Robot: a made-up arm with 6 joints.
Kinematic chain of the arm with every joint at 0, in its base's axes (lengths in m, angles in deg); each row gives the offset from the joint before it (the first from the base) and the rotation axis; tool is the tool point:
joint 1: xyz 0 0 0.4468 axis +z
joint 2: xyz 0.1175 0 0 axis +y
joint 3: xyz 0 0 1.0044 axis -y
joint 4: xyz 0 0 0.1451 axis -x
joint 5: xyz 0.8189 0 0 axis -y
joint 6: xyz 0.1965 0 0 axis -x
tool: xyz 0 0 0
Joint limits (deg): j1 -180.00..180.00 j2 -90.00..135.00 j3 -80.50..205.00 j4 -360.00..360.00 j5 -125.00..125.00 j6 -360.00..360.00
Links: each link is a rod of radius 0.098 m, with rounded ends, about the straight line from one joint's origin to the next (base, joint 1, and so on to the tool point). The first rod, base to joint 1, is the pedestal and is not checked.
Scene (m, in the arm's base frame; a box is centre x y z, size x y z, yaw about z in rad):
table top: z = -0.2
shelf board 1: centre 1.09 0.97 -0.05 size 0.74 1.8 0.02 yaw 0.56
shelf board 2: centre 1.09 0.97 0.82 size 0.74 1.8 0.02 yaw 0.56
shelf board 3: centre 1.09 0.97 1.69 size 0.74 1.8 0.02 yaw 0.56
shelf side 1: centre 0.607 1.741 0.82 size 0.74 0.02 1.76 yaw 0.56
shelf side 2: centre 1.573 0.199 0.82 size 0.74 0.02 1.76 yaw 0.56
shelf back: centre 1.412 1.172 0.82 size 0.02 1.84 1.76 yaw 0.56
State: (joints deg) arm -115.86 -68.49 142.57 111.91 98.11 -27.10
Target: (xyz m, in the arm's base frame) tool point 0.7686 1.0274 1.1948
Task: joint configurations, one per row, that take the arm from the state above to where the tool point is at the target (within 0.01 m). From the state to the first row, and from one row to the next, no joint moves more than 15 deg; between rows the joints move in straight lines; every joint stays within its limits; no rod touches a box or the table.
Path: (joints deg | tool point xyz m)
1: -110.55 -63.63 156.72 109.39 102.25 -27.10 | 0.6337 1.1743 0.3277
2: -105.25 -58.78 170.87 106.88 106.40 -27.10 | 0.4810 1.0783 0.3271
3: -99.94 -53.92 185.01 104.36 110.54 -27.10 | 0.3475 0.9504 0.3446
4: -101.56 -41.17 181.54 105.63 113.14 -27.10 | 0.3755 0.9676 0.6290
5: -103.18 -28.43 178.06 106.89 115.74 -27.10 | 0.3873 0.9111 0.9190
6: -104.79 -15.68 174.58 108.15 118.34 -27.10 | 0.3763 0.7816 1.1948
7: -109.51 -23.06 163.16 109.79 113.61 -27.10 | 0.4945 0.8885 1.2071
8: -114.23 -30.44 151.74 111.44 108.89 -27.10 | 0.6270 0.9714 1.2069
9: -118.95 -37.82 140.32 113.08 104.17 -27.10 | 0.7686 1.0274 1.1949

